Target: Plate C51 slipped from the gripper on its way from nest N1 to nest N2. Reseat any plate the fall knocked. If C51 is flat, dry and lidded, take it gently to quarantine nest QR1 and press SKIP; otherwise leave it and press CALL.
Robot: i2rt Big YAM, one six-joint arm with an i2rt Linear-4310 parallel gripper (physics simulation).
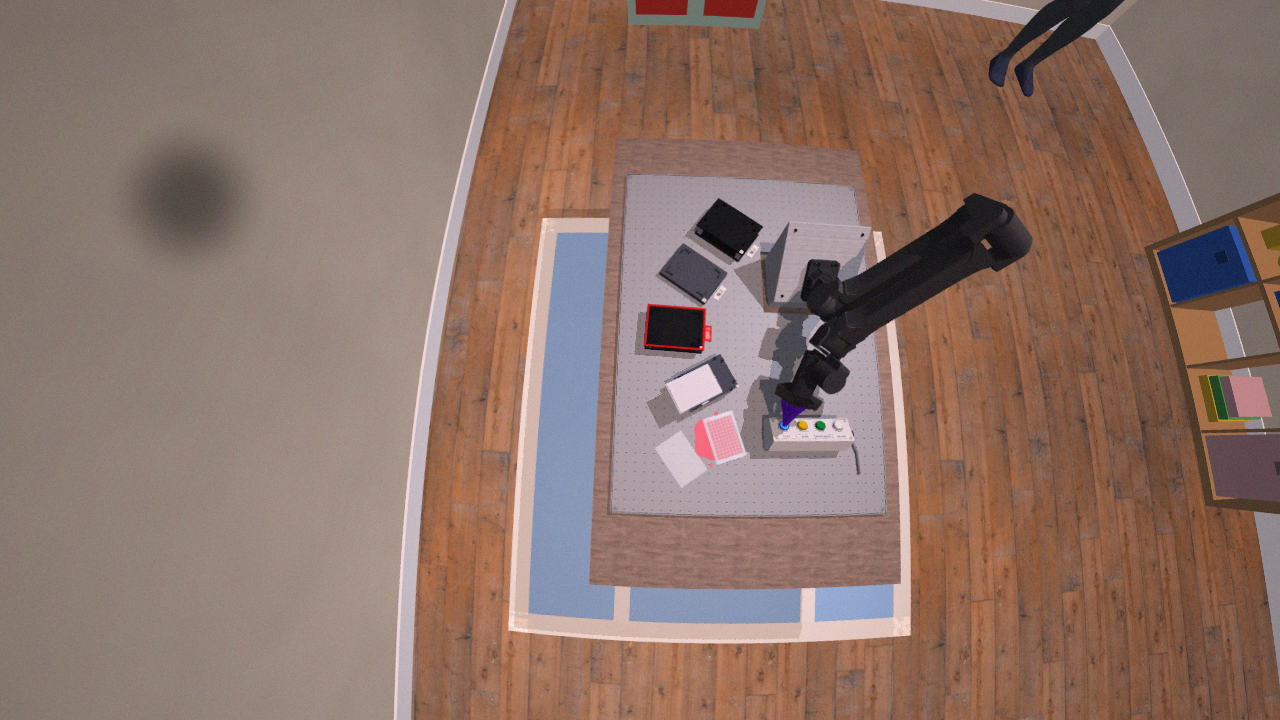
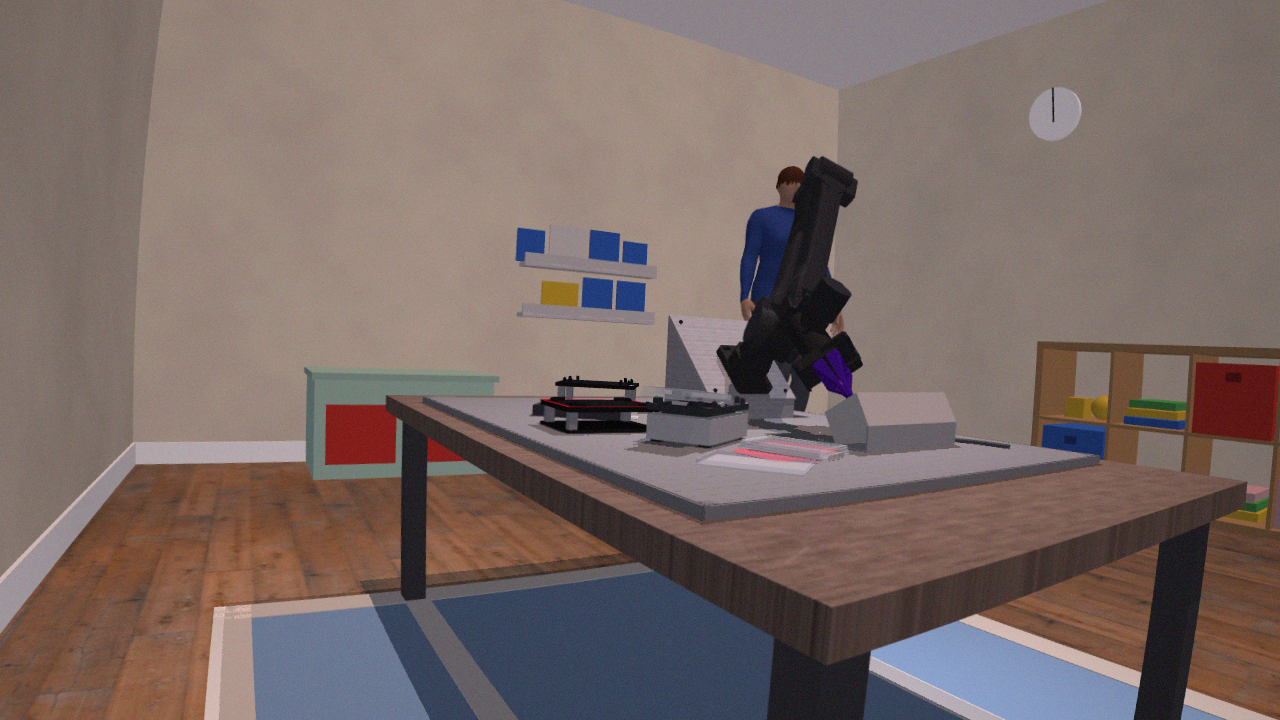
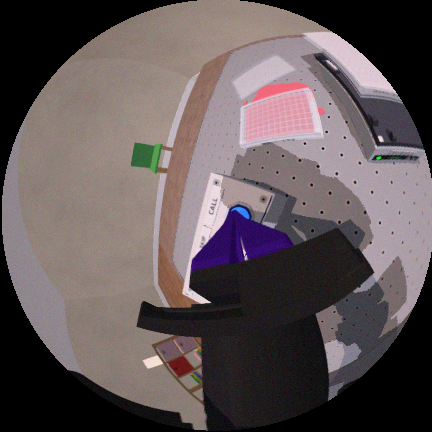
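Seen in the pictures: gripper, fingertip midpoint: (image 1: 784, 426) (image 3: 233, 214); arm's base, origin of the base link: (image 1: 818, 280) (image 2: 742, 371).
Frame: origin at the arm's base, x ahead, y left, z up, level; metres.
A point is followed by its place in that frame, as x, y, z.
Observation:
My gripper (image 1: 785, 424) {0.118, 0.401, -0.018} (image 2: 848, 394) {0.118, 0.401, -0.018} (image 3: 233, 214) {0.118, 0.401, -0.018} is shut and empty. Its purple tips point down at the blue button (image 3: 243, 213) {0.122, 0.395, -0.026}, beside the word CALL, and overlap its edge; whether it is pressed in is hidden. The button box (image 1: 810, 437) {0.052, 0.430, -0.011} (image 2: 905, 424) {0.066, 0.466, -0.053} (image 3: 256, 188) {0.149, 0.395, -0.032} also bears yellow, green and white buttons. A plate with a pink grid (image 1: 723, 437) {0.267, 0.431, -0.077} (image 3: 280, 118) {0.254, 0.417, -0.077}, seemingly C51, lies without its lid beside a pink spill (image 1: 702, 438) (image 3: 285, 90). A clear lid (image 1: 681, 460) {0.379, 0.494, -0.089} (image 3: 263, 76) {0.368, 0.478, -0.088} lies apart from it. A white plate (image 1: 693, 388) {0.356, 0.307, -0.015} (image 3: 350, 57) sits on a grey nest (image 1: 727, 369) {0.262, 0.251, -0.036} (image 3: 395, 117).
A red-edged nest (image 1: 675, 327) {0.401, 0.133, -0.050}, a dark grey nest (image 1: 692, 273) {0.349, -0.040, -0.070} and a black nest (image 1: 729, 229) {0.239, -0.173, -0.039} stand farther up the pegboard (image 1: 644, 492) {0.477, 0.581, -0.090}. An upright grey panel (image 1: 827, 241) {0.003, -0.077, 0.080} stands by the arm's base. A person (image 2: 765, 250) stands behind the table.

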